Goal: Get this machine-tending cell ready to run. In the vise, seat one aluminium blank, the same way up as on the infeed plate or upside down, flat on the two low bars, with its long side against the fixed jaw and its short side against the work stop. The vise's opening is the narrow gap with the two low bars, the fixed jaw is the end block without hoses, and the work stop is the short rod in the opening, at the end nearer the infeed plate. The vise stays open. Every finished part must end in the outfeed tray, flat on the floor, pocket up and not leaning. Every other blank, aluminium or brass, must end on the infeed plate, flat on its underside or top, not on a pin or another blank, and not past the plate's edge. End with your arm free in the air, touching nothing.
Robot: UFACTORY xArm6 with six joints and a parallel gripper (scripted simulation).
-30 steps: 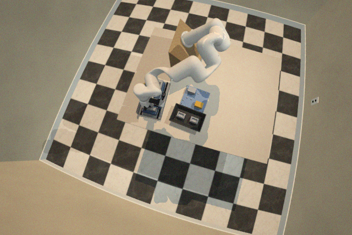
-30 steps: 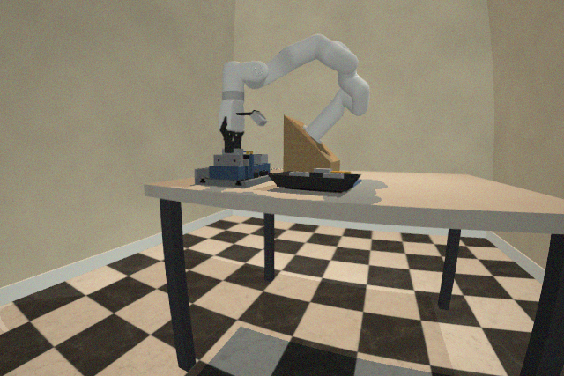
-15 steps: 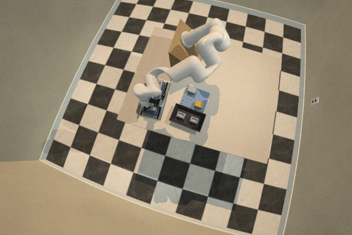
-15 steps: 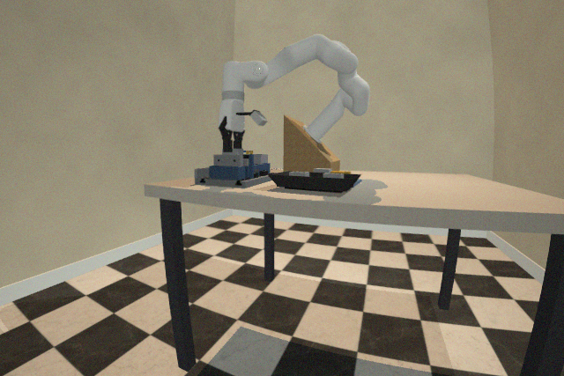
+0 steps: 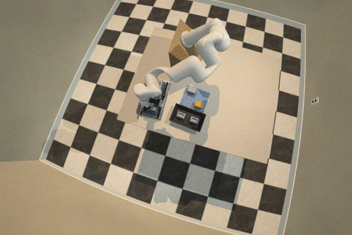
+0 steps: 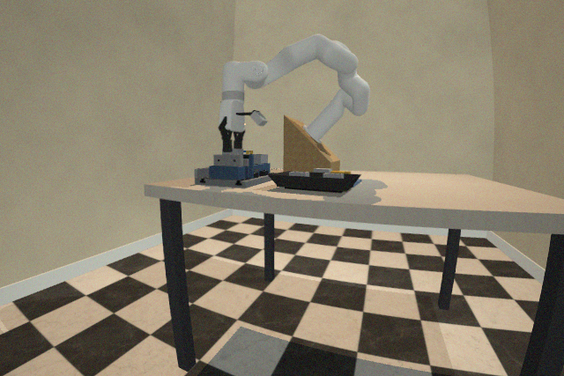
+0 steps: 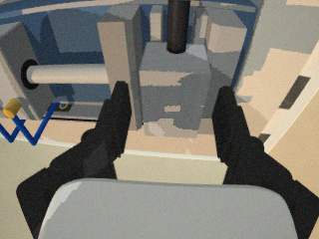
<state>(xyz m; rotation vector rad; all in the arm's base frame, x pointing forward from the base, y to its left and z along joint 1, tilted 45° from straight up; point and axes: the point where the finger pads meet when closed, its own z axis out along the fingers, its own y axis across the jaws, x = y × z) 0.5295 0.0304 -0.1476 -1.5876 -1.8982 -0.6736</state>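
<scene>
Right now the fixed jaw is 4 cm below my hand and 3 cm ahead of it. Round my hand: push rod 9 cm behind, 4 cm below, 1 cm to the right; dark work stop rod 5 cm to the left, 3 cm below, 1 cm behind; vise 8 cm below, 7 cm behind, 1 cm to the right.
</scene>
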